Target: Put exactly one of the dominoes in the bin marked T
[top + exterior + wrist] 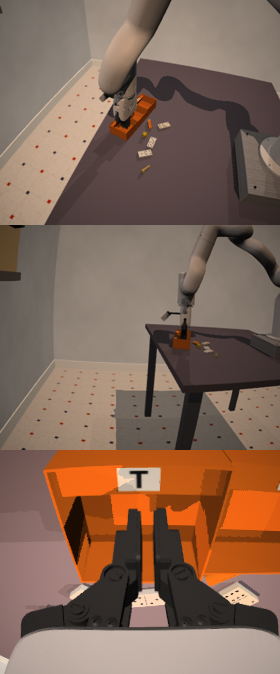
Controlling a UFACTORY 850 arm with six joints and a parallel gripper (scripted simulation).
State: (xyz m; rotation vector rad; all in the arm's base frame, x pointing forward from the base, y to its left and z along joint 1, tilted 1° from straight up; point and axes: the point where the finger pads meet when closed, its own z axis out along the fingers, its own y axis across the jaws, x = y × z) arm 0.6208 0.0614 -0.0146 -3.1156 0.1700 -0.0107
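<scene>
The domino lies 12 cm behind my hand, 7 cm to the left of it and 4 cm below it. The rest, counted from my hand: yellow die: 8 cm behind, 4 cm below, 1 cm to the right; orange cylinder: 8 cm behind, 7 cm to the right, 4 cm below; orange bin: 8 cm to the right, 3 cm below.
</scene>
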